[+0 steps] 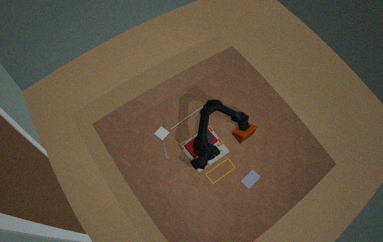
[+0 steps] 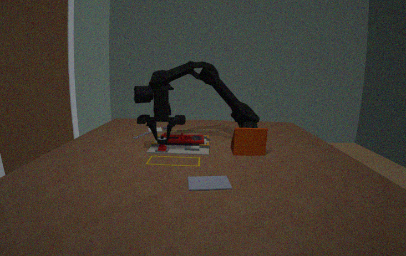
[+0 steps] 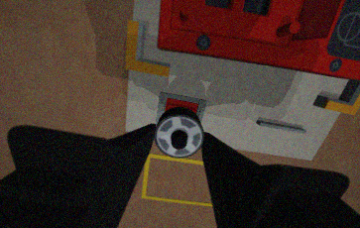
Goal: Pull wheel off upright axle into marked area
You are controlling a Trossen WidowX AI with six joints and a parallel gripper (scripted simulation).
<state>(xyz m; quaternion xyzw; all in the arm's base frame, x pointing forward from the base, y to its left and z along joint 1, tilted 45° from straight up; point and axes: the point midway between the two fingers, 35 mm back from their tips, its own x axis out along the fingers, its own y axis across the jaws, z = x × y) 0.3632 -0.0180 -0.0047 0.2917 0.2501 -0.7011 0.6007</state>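
Right now the axle mount is 10 mm below my gripper tip. The rest, counted from my gripper tip: grey wrench 130 mm ahead, 230 mm to the right, 40 mm below; then grey tile 160 mm behind, 290 mm to the left, 40 mm below; then wheel right at my gripper tip.
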